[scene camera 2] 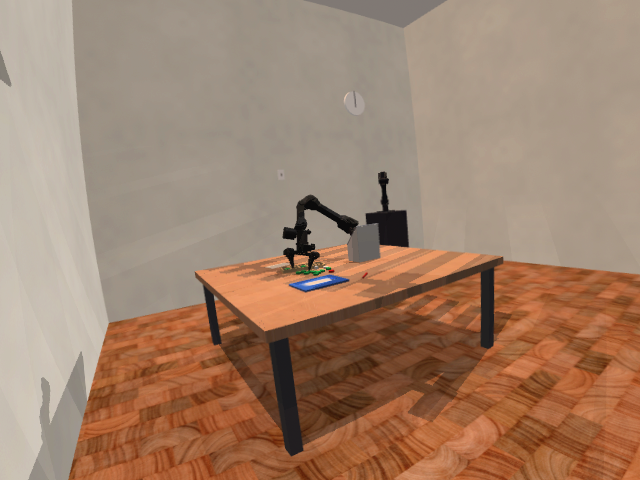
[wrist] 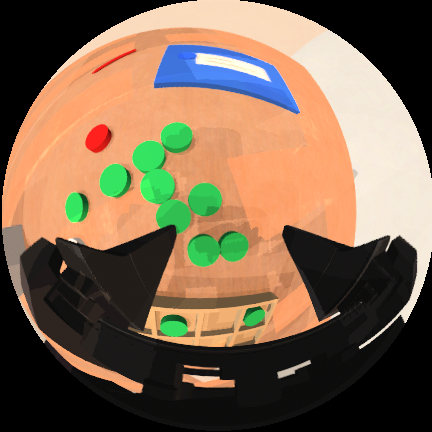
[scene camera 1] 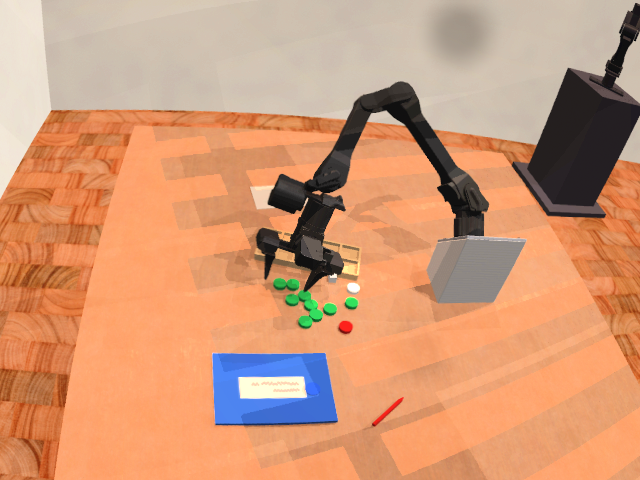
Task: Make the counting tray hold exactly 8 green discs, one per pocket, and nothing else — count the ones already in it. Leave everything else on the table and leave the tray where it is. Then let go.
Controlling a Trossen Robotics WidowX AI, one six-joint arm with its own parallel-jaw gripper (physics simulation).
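Observation:
The tan counting tray (scene camera 1: pixel 359 263) (wrist: pixel 215 302) lies behind the loose discs, partly hidden by my gripper. In the wrist view, one green disc (wrist: pixel 174 325) and another green disc (wrist: pixel 254 316) sit in separate front pockets; the gripper hides other pockets. Several green discs lie loose on the table, among them one green disc (scene camera 1: pixel 293 284) (wrist: pixel 203 250) touching another green disc (scene camera 1: pixel 279 283) (wrist: pixel 233 246) near the tray's front. My gripper (scene camera 1: pixel 285 284) (scene camera 2: pixel 301 268) (wrist: pixel 230 230) is wide open and empty, pointing down above that pair, one finger on either side in the wrist view.
A red disc (scene camera 1: pixel 345 326) (wrist: pixel 98 138) and a white disc (scene camera 1: pixel 353 288) lie to the right, a small white cube (scene camera 1: pixel 332 277) by the tray's front edge. A blue folder (scene camera 1: pixel 227 408) (wrist: pixel 175 75) and red pencil (scene camera 1: pixel 387 411) lie at the front. A grey block (scene camera 1: pixel 473 273) stands right.

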